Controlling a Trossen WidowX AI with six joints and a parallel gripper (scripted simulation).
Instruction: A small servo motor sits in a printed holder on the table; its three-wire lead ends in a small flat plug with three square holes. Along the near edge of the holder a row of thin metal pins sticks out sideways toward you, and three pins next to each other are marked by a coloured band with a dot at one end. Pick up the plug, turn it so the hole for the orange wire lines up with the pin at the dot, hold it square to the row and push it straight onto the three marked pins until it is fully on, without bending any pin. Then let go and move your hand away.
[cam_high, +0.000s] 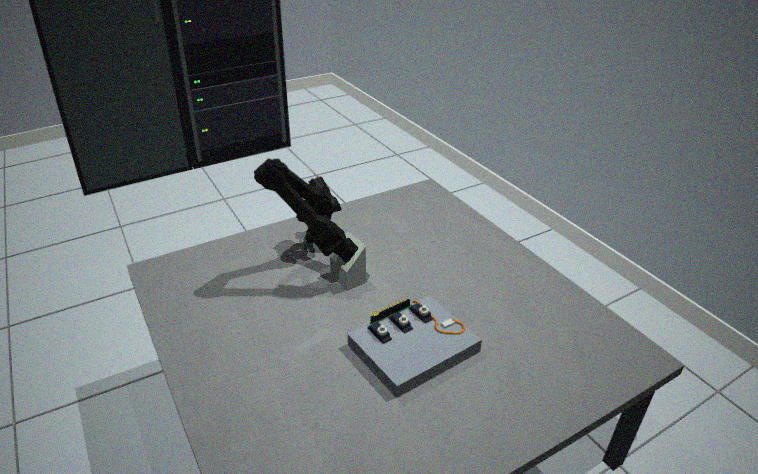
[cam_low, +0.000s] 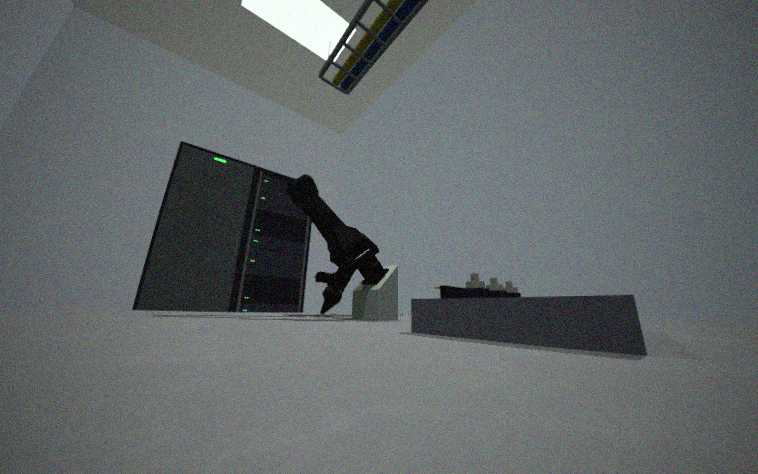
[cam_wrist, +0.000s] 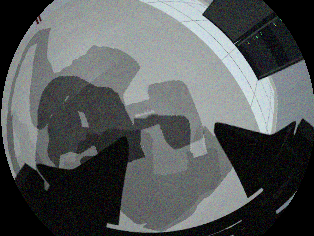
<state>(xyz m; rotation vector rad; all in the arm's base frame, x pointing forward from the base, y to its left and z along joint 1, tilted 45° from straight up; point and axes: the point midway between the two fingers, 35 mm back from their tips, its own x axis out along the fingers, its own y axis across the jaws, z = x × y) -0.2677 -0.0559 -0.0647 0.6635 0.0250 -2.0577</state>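
The grey printed holder lies 720 mm ahead of my gripper tip and 10 mm above it. From my gripper tip the other things lie so: pin header strip (560 mm ahead, 10 mm to the right, 50 mm above).
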